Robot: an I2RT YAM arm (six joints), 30 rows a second.
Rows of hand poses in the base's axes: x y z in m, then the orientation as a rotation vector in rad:
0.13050 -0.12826 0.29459 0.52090 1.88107 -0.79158
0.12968 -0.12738 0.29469 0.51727 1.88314 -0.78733
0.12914 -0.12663 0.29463 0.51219 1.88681 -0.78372
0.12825 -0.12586 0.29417 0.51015 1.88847 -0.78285
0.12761 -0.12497 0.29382 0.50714 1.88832 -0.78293
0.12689 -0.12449 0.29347 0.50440 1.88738 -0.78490
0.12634 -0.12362 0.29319 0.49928 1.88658 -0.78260
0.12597 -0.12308 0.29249 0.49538 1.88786 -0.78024
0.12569 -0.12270 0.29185 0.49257 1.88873 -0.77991
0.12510 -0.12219 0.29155 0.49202 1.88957 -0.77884
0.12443 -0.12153 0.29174 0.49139 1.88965 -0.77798
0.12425 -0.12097 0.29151 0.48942 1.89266 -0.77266
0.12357 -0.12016 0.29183 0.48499 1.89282 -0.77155
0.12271 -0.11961 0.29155 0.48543 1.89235 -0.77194
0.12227 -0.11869 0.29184 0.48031 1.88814 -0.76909
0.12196 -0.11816 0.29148 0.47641 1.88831 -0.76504
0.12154 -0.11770 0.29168 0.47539 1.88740 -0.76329
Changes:
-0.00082 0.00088 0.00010 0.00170 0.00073 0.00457
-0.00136 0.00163 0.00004 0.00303 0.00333 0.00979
-0.00225 0.00240 -0.00042 0.00330 0.00475 0.01160
-0.00289 0.00329 -0.00077 0.00186 0.00508 0.01365
-0.00361 0.00377 -0.00112 -0.00089 0.00538 0.01461
-0.00416 0.00464 -0.00140 -0.00213 0.00455 0.01932
-0.00453 0.00518 -0.00210 -0.00196 0.00536 0.02315
-0.00481 0.00556 -0.00274 -0.00266 0.00642 0.02525
-0.00540 0.00607 -0.00304 -0.00194 0.00684 0.02613
-0.00607 0.00673 -0.00285 -0.00169 0.00668 0.02699
-0.00625 0.00729 -0.00308 0.00177 0.00765 0.03090
-0.00693 0.00810 -0.00276 0.00053 0.00804 0.03451
-0.00779 0.00865 -0.00304 0.00031 0.00770 0.03403
-0.00823 0.00957 -0.00275 -0.00197 0.00369 0.03911
-0.00854 0.01010 -0.00311 -0.00125 0.00293 0.04381
-0.00896 0.01056 -0.00291 -0.00104 0.00163 0.04541

